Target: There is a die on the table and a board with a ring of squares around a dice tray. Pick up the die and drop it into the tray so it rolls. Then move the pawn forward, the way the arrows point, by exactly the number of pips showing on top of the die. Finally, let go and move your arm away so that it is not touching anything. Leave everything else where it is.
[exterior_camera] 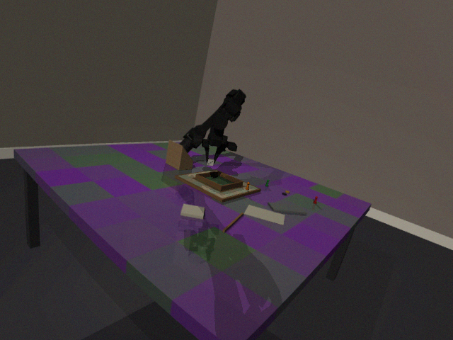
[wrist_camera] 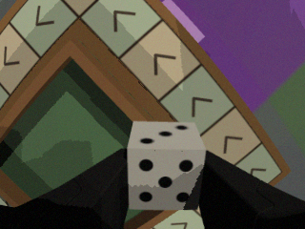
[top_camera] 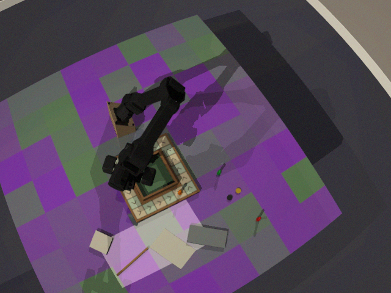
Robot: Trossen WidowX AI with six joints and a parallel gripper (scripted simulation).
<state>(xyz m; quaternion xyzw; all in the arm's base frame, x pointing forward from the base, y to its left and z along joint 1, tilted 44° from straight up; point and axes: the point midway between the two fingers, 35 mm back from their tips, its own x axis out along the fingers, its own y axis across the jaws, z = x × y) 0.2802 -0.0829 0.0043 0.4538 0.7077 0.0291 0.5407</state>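
My gripper tip is 170 mm to the right of the orange pawn, 100 mm short of it and 90 mm above it. The rest, counted from my gripper tip: card: 210 mm to the right, 170 mm ahead, 110 mm below; white die: right at my gripper tip; green dice tray: 110 mm below, 90 mm to the left, 10 mm behind.
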